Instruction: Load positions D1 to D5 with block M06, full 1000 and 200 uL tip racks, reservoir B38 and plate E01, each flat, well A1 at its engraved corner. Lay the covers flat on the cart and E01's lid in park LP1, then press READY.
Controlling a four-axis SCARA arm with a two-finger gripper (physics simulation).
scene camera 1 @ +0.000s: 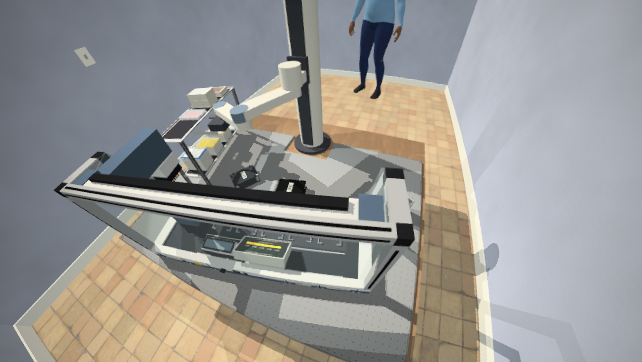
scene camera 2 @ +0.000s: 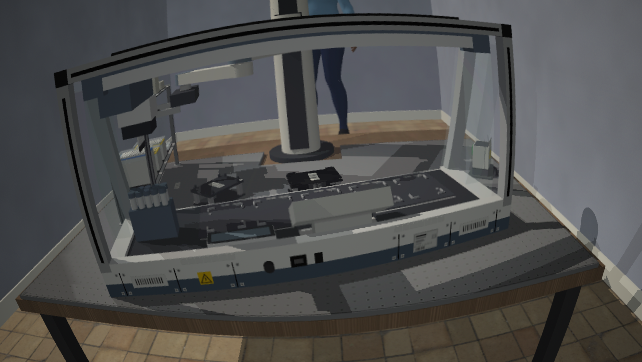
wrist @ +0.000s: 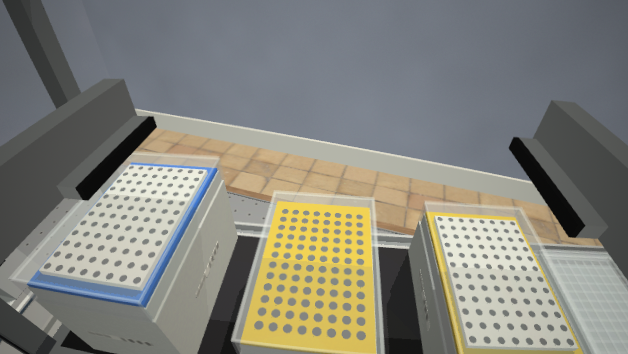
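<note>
My gripper is open and empty at the cart. Its fingers stand wide apart above the lower-shelf racks in the wrist view. At left is a 1000 tip box with a blue rim and white dotted top. In the middle is a box with a bare yellow, holed top. Right of it is a yellow-rimmed box with a white dotted top. All three have clear covers. A clear plate shows partly at far right. The deck holds no racks in its visible positions.
The cart's upper shelf bears a white box, a pink-topped item and a dark panel. Two black fixtures stand behind the deck. A control box is at its front. The frame's top beam spans above.
</note>
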